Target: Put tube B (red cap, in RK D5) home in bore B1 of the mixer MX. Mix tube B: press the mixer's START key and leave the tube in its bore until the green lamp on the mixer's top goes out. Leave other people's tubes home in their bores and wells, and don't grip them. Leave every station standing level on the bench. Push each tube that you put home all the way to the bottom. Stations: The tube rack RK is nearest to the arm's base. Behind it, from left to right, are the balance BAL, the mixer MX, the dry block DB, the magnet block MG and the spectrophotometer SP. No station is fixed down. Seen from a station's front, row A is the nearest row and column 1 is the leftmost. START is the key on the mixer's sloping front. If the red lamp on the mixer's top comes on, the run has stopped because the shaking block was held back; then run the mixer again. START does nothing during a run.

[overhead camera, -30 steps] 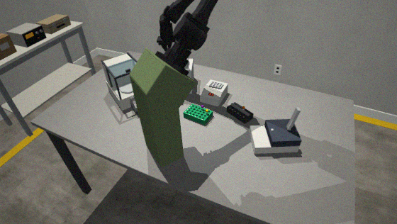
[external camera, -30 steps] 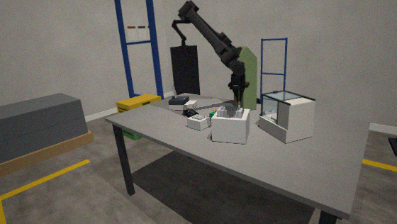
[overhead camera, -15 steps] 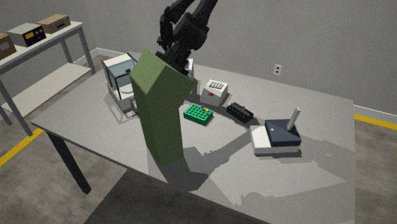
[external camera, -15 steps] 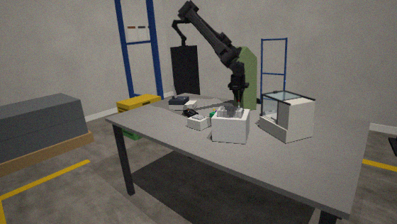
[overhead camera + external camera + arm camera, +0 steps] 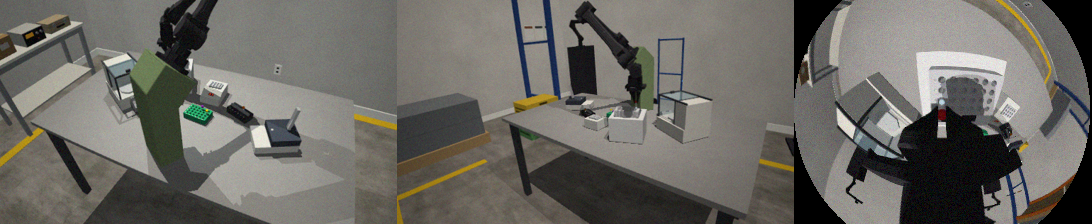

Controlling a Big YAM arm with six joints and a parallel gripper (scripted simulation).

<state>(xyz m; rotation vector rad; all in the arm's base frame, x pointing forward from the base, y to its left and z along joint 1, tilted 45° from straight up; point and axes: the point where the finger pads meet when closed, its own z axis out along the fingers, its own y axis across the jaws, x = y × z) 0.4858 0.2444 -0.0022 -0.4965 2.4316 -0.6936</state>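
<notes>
My gripper is now 20 mm above the tube B. From my hand the other things lie so: green start key 150 mm behind, 140 mm below, 80 mm to the right; dry block DB 290 mm to the right, 170 mm below, 60 mm behind; grey shaking block 50 mm below, 40 mm to the right, 20 mm ahead.
</notes>
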